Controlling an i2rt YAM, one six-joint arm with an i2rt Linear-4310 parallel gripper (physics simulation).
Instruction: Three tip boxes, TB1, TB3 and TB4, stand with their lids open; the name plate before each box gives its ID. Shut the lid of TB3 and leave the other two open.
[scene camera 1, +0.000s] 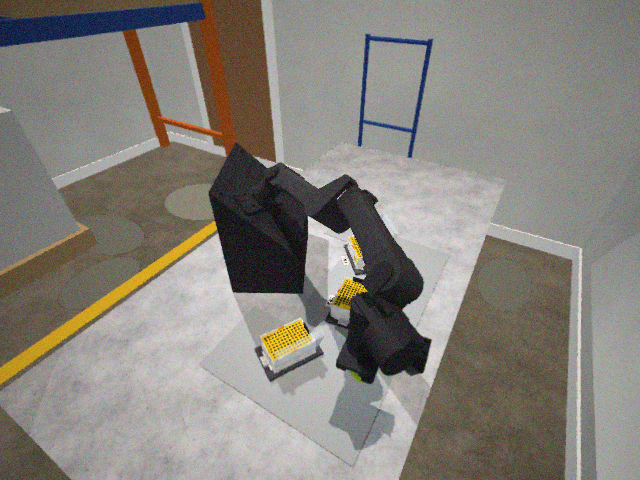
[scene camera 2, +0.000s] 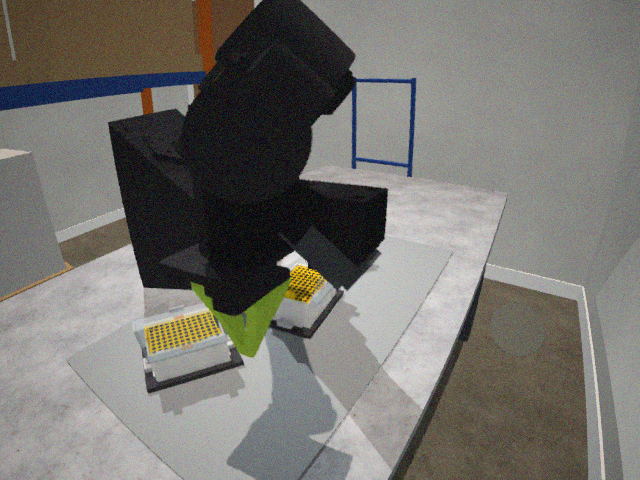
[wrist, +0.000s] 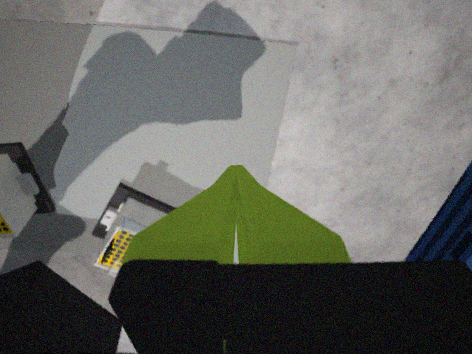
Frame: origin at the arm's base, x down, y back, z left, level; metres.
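Seen in the pictures: gripper, fingertip midpoint: (scene camera 1: 358, 380) (scene camera 2: 247, 354) (wrist: 236, 176); arm's base, link origin: (scene camera 1: 258, 199) (scene camera 2: 181, 153).
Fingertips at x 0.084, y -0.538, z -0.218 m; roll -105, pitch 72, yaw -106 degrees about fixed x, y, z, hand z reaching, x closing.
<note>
Pixels of each thing's middle, then the offset from my fingertips to it. "pt": a spot on its surface instead. Level surfaces: height alone.
- nearest box, surface spot: (wrist: 118, 246) pt dx +0.068, dy +0.144, dz +0.062 m
- middle box, body centre: (scene camera 2: 301, 279) (scene camera 1: 351, 293) dx +0.124, dy +0.209, dz +0.263 m
- far box, surface spot: (scene camera 1: 357, 254) pt dx +0.131, dy +0.303, dz +0.419 m
- pale lid, surface spot: (scene camera 1: 387, 225) pt dx +0.066, dy +0.276, dz +0.545 m
- grey mat, surface height: dx +0.189 m
- marbled table, surface height: dx +0.192 m
Three tip boxes with yellow grids stand in a row. The nearest box (scene camera 1: 286, 345) (scene camera 2: 183, 334) (wrist: 118, 246) has a pale piece at its right end in scene view 1. The middle box (scene camera 1: 349, 294) (scene camera 2: 306, 285) is partly behind the arm and shows at the wrist view's left edge. The far box (scene camera 1: 355, 253) is largely covered by the arm, with a pale lid (scene camera 1: 387, 225) raised behind it. The name plates are too small to read, so I cannot tell which is TB3. My gripper (scene camera 1: 357, 376) (scene camera 2: 250, 352) (wrist: 236, 176) is shut and empty, its green tips above the mat near the nearest box.
The boxes stand on a grey mat (scene camera 1: 310, 408) (scene camera 2: 403, 310) (wrist: 200, 145) on the marbled table (scene camera 1: 129, 382) (scene camera 2: 46, 382). A black pedestal (scene camera 1: 263, 253) (scene camera 2: 149, 222) stands behind. The dark arm covers much around the middle and far boxes.
</note>
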